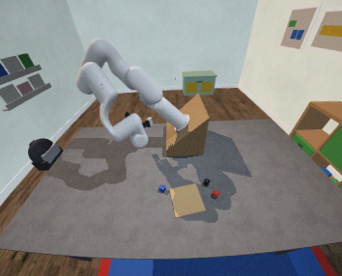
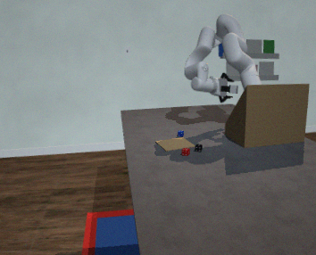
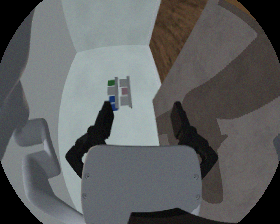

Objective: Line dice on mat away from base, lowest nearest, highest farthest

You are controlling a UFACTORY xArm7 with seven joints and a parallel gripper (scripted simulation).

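Now: the blue die 360 mm ahead of my hand, 180 mm to the left of it and 180 mm below it. Round my hand: tan mat (420 mm ahead, 290 mm to the left, 200 mm below); then red die (430 mm to the left, 410 mm ahead, 180 mm below); then black die (410 mm to the left, 350 mm ahead, 180 mm below).
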